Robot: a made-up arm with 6 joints.
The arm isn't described. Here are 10 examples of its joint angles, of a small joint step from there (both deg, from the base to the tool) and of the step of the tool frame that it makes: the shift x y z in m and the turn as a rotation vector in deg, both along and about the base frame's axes.
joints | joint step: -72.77 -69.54 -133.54 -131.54 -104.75 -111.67 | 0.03 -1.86 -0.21 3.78 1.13 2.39
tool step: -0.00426 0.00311 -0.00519 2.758 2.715 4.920
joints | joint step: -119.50 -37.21 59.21 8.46 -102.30 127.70 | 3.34 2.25 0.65 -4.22 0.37 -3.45
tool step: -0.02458 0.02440 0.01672 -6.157 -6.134 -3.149
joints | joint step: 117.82 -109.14 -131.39 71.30 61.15 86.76 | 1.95 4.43 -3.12 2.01 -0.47 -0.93
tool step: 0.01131 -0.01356 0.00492 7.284 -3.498 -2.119
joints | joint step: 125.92 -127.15 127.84 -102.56 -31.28 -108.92 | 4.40 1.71 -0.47 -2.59 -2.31 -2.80
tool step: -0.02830 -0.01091 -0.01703 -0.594 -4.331 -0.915
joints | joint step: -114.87 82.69 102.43 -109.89 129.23 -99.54 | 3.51 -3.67 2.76 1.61 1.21 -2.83
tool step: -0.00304 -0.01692 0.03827 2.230 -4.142 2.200
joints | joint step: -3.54 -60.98 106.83 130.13 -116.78 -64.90 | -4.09 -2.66 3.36 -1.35 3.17 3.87
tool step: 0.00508 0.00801 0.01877 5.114 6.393 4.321
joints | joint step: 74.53 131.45 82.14 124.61 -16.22 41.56 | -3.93 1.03 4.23 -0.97 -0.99 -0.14
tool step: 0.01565 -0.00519 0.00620 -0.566 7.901 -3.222
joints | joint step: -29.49 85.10 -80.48 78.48 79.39 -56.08 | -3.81 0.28 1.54 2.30 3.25 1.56
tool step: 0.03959 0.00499 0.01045 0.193 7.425 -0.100
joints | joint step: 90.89 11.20 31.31 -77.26 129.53 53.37 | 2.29 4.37 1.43 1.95 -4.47 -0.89
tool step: 0.01419 -0.00294 -0.02479 8.806 -2.474 1.021
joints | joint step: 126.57 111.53 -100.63 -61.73 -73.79 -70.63 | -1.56 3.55 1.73 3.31 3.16 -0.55
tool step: -0.00334 0.00794 -0.00021 4.389 -1.060 4.121
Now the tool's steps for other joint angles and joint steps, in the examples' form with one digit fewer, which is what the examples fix.
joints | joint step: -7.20 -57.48 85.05 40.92 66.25 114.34 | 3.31 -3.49 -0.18 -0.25 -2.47 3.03
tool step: 0.0421 0.0008 0.0031 1.21 -3.88 -0.32
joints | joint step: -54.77 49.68 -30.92 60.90 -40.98 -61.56 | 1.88 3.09 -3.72 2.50 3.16 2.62
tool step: -0.0079 0.0137 -0.0074 -2.71 -0.33 -7.11
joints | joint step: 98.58 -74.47 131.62 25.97 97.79 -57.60 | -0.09 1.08 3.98 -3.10 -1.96 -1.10
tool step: -0.0258 -0.0196 -0.0081 2.24 -2.28 7.23
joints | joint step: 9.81 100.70 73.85 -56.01 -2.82 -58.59 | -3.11 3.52 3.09 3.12 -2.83 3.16
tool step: 0.0434 0.0098 -0.0033 -2.53 2.18 -6.27
